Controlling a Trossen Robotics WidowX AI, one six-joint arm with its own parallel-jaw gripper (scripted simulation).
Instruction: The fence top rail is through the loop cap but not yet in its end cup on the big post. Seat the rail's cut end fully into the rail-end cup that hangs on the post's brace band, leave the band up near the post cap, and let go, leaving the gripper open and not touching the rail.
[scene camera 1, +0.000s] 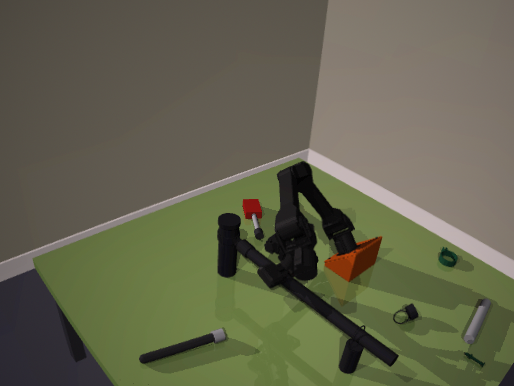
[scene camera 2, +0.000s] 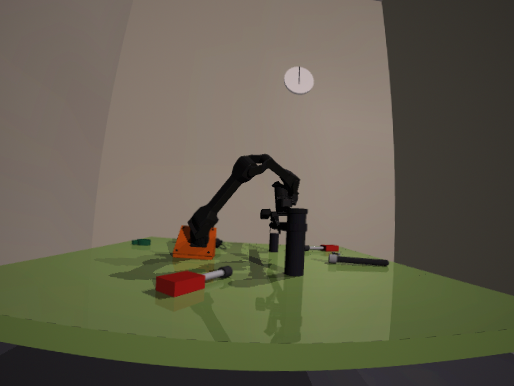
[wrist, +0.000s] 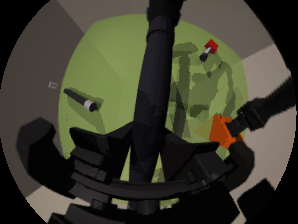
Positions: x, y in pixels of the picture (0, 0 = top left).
My gripper (scene camera 1: 277, 283): 1.34 m from the lens. A top rail (scene camera 1: 373, 345) is 1.18 m from the lens. A post (scene camera 1: 227, 254): 1.45 m from the lens. The marked spots on the post and the top rail are 0.55 m apart.
